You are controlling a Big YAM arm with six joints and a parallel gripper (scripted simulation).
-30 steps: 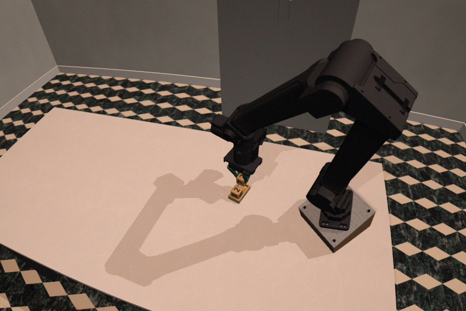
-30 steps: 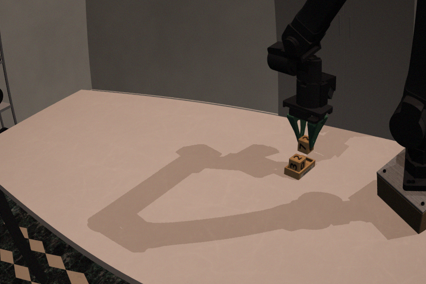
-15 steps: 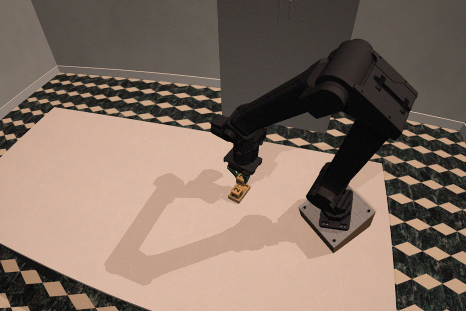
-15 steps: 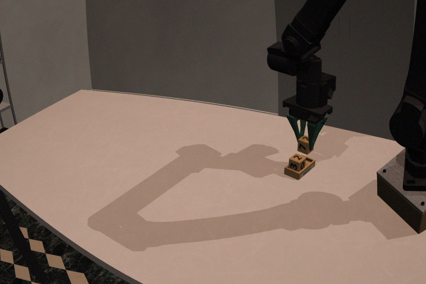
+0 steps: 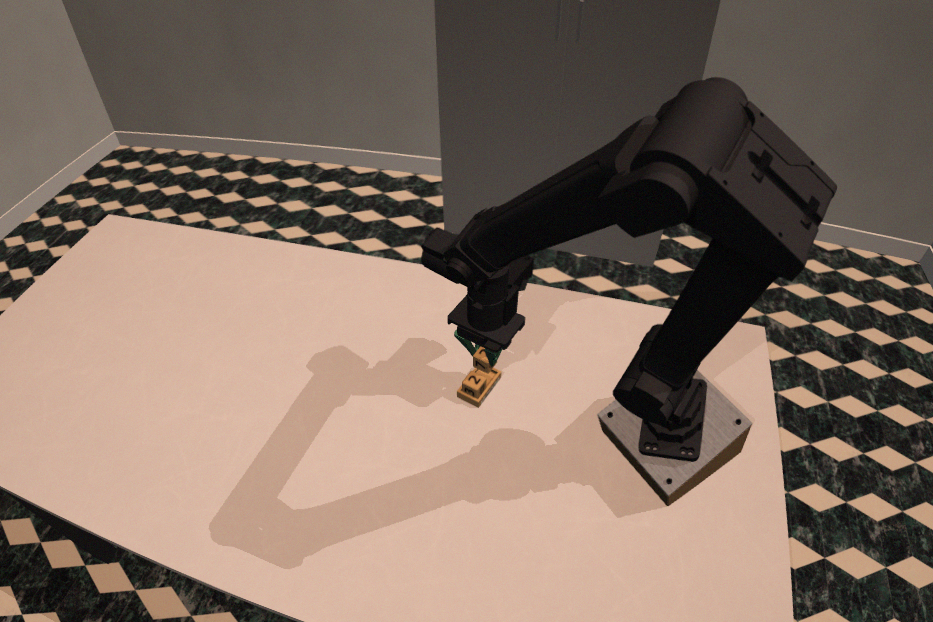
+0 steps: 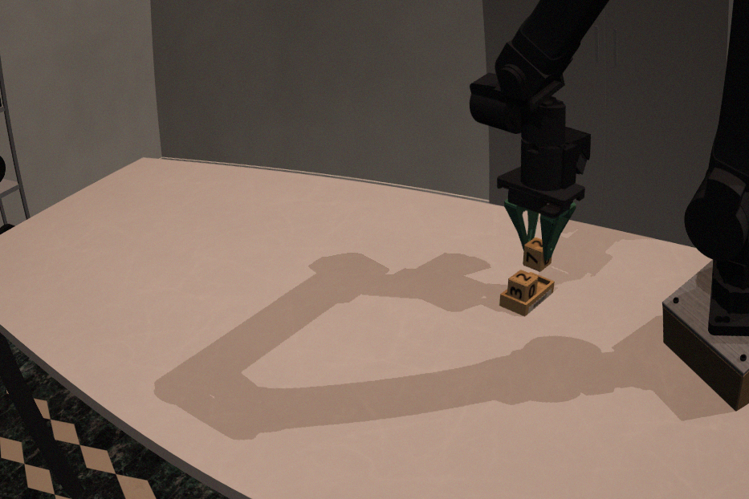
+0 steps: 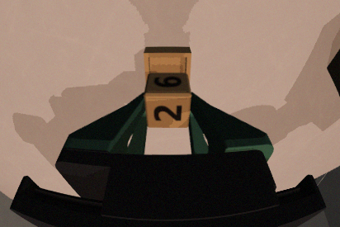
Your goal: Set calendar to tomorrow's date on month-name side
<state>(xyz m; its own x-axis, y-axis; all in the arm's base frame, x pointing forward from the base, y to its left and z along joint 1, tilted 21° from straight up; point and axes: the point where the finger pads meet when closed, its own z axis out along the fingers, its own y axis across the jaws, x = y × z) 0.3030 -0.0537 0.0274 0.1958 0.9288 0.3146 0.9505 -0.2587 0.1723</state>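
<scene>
Now: hand 20 mm to the right of the tray and 60 mm above it.
</scene>
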